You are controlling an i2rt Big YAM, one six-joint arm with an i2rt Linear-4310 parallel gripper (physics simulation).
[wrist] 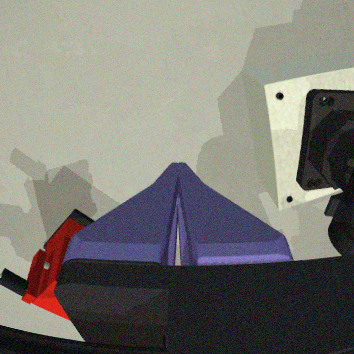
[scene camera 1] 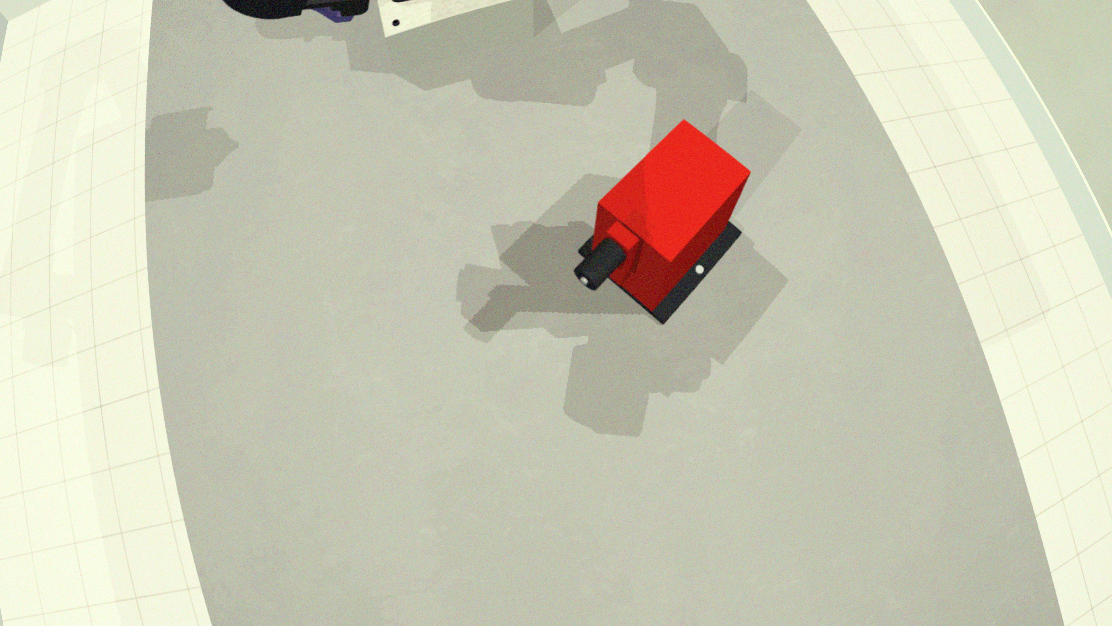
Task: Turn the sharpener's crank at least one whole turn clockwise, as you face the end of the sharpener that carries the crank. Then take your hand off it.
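Frame: origin at the arm's base, x ahead, y left, z up, level; millimetres.
Seen in the pictures: gripper, fingertip midpoint: (wrist: 177,174) (scene camera 1: 343,19); arm's base, origin of the base link: (wrist: 331,137).
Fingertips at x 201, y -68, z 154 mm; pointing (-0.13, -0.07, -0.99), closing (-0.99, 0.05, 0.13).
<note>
Pixels of each thing's top centre, then the offset from my fingertips to it. "*": a spot on its surface instead.
- red sharpener, surface spot: (scene camera 1: 677,186) * 134 mm ahead, 261 mm left, 105 mm down
- black handle, surface spot: (scene camera 1: 600,263) (wrist: 7,288) * 203 mm ahead, 189 mm left, 88 mm down
The red sharpener (scene camera 1: 677,186) (wrist: 55,301) stands upright on its dark base (scene camera 1: 700,273), right of the middle in the scene view and at the lower left in the wrist view. Its short red crank arm ends in a black handle (scene camera 1: 600,263) (wrist: 14,282) that sticks out from the end facing lower left in the scene view. My gripper (wrist: 177,174) is shut and empty, its purple fingertips together. It is apart from the crank and points at bare table. In the scene view, a bit of purple finger shows at the top left edge. In the wrist view, the gripper hides part of the sharpener.
A pale mounting plate (scene camera 1: 408,19) (wrist: 280,135) with dark holes lies at the top edge in the scene view. In the wrist view it is at the right, with the black arm base (wrist: 325,145) on it. Shadows of the arm fall around the sharpener.
</note>
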